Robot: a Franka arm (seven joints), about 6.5 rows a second.
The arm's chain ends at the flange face. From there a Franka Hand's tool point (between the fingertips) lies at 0.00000 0.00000 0.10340 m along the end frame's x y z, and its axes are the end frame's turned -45 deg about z.
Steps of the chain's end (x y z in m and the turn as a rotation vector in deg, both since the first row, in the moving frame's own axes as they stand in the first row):
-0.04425 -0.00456 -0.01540 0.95 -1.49 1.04
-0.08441 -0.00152 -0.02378 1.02 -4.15 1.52
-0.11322 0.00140 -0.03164 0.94 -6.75 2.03
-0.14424 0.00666 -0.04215 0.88 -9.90 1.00
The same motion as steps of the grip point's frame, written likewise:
-0.02873 -0.03763 -0.01545 1.73 -0.38 1.04
-0.06251 -0.06741 -0.02407 3.66 -2.21 1.52
-0.08827 -0.08899 -0.03237 5.44 -4.11 2.03
-0.11803 -0.11107 -0.04370 7.62 -6.38 1.00

